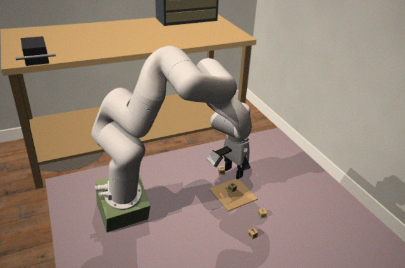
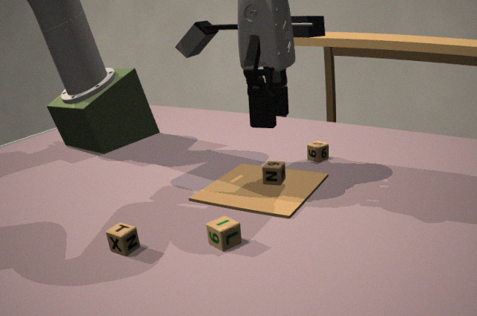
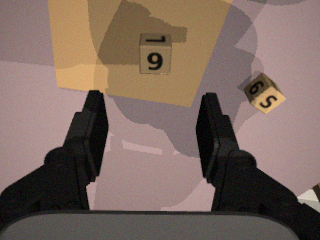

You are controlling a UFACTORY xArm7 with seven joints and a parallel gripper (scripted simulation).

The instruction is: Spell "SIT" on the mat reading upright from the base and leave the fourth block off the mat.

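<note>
Now: hand 2 cm to the left of the tan mat and 10 cm above it. Round my hand: wooden block: 24 cm to the right, 9 cm below.
</note>
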